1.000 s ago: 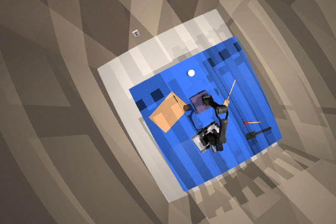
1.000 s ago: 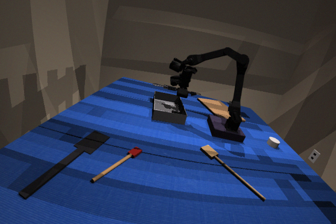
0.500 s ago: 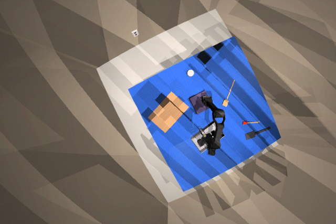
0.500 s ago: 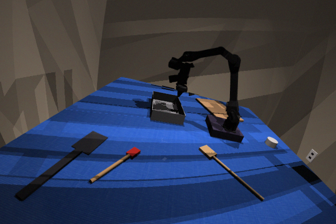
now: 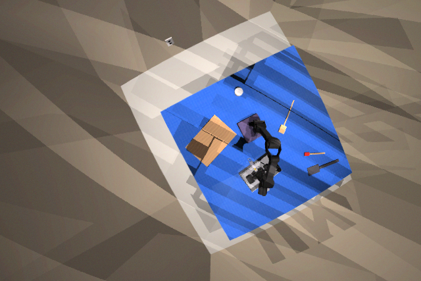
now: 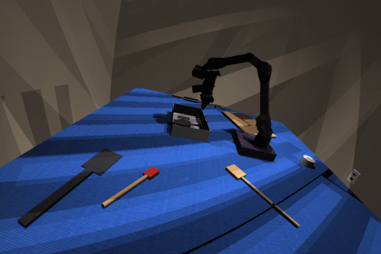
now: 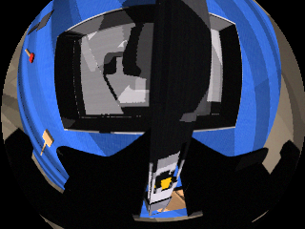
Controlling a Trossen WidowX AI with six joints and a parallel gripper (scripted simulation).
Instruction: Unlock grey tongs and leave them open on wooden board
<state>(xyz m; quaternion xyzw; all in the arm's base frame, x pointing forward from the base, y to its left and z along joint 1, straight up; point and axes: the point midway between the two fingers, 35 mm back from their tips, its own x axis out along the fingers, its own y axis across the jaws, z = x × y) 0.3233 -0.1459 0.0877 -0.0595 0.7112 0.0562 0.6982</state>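
The yellow lock piece is 20 mm behind my gripper tip and 40 mm above it. Round my gripper tip: red-headed spatula: 110 mm ahead, 530 mm to the left, 90 mm below; roasting tin: 60 mm ahead, 40 mm to the left, 70 mm below; board: 330 mm behind, 240 mm to the right, 90 mm below.
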